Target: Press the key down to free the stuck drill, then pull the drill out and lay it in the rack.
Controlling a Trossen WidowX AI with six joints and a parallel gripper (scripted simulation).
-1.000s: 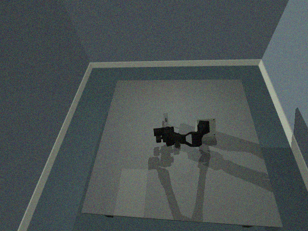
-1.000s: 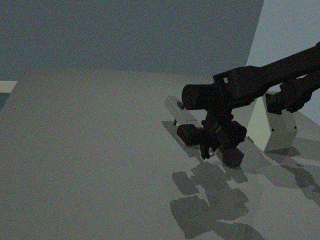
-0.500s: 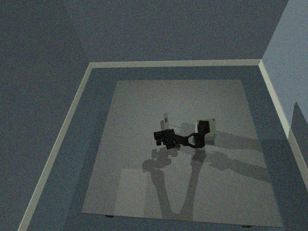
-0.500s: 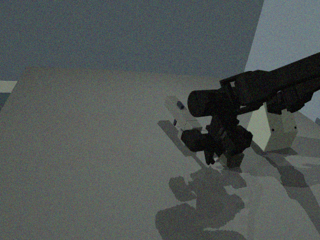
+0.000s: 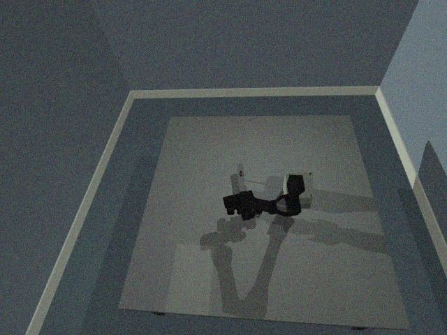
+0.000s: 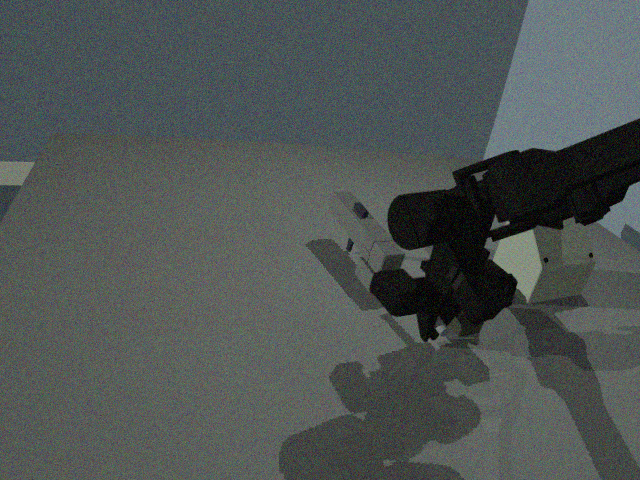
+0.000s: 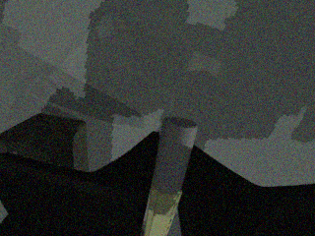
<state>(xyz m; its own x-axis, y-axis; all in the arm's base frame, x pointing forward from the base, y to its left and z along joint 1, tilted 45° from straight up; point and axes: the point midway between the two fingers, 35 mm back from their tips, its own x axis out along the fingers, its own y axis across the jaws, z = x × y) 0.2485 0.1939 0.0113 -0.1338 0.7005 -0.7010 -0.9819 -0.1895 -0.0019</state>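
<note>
My gripper tip is 4 cm to the left of the drill, 4 cm below it and 1 cm short of it. Also, from my gripper tip: dark boxy rack (7 cm behind, 4 cm to the right, 1 cm above); dark key (23 cm to the right, 5 cm above, 3 cm ahead); grey holder block (20 cm to the right, 4 cm above, 3 cm ahead).
</note>
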